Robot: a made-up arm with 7 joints.
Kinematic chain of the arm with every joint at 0, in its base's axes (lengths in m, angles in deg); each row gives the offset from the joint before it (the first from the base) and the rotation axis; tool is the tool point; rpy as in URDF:
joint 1: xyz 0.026 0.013 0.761 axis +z
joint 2: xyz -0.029 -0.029 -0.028 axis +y
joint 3: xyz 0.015 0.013 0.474 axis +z
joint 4: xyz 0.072 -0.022 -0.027 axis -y
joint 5: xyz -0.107 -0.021 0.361 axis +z
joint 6: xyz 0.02 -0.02 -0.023 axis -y
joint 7: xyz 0.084 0 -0.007 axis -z
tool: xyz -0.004 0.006 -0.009 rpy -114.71 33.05 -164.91
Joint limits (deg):
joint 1: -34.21..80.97
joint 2: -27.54..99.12
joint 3: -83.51..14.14
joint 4: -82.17..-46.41
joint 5: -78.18..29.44
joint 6: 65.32..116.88
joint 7: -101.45..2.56
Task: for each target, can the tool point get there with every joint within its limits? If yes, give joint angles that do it. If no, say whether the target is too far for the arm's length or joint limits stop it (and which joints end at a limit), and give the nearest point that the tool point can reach.
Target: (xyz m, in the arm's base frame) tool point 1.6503 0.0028 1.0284
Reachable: no: too far | nearest point 0.8709 0.0077 0.8893 | short by 0.792 m
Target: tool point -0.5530 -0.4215 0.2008
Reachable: no: joint limits stop it (at a limit: joint 1, joint 2, joint 4, joint 6, joint 7) | nearest point 0.1859 -0.5552 0.3413 | short by 0.764 m
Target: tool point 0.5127 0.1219 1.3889
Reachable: yes | joints 49.92 11.32 -31.33 -60.65 -60.83 72.18 -16.37
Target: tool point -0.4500 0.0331 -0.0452
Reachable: no: joint limits stop it (at a limit: joint 1, joint 2, joint 3, joint 4, joint 5, joint 6, joint 7) | nearest point 0.0176 0.4515 0.1799 | short by 0.667 m
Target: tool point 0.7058 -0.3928 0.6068
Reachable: yes | joints -16.19 68.88 -15.87 -70.11 -60.77 101.27 -55.36
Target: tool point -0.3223 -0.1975 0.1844
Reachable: no: joint limits stop it (at a limit: joint 1, joint 2, joint 4, joint 6, joint 7) | nearest point 0.2348 -0.4554 0.2442 | short by 0.617 m
